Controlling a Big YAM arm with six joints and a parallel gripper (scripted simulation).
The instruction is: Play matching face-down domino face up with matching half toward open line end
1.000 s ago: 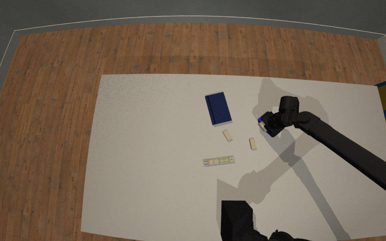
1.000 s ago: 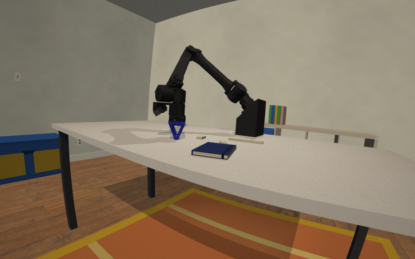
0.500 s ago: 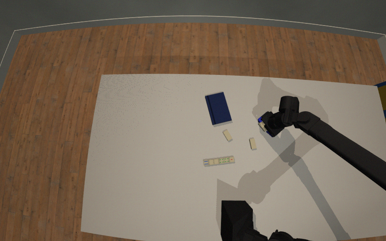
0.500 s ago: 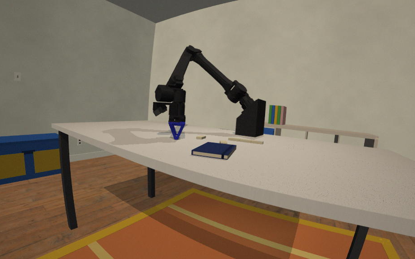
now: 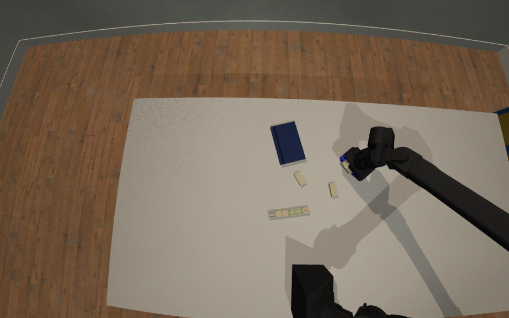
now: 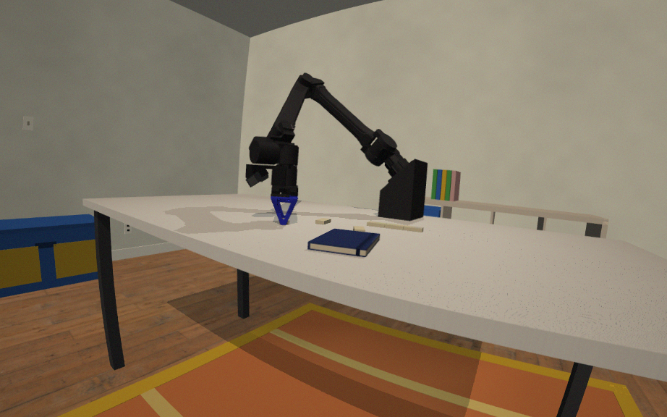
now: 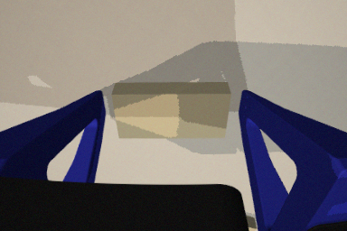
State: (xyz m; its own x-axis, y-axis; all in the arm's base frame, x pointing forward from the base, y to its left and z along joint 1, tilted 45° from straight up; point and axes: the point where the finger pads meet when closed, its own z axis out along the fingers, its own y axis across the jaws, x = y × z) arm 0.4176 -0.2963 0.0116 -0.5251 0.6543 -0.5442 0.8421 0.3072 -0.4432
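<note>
The domino lies right at my hand. From my hand the other things lie so: dark blue book: 120 mm ahead, 230 mm to the left.
</note>
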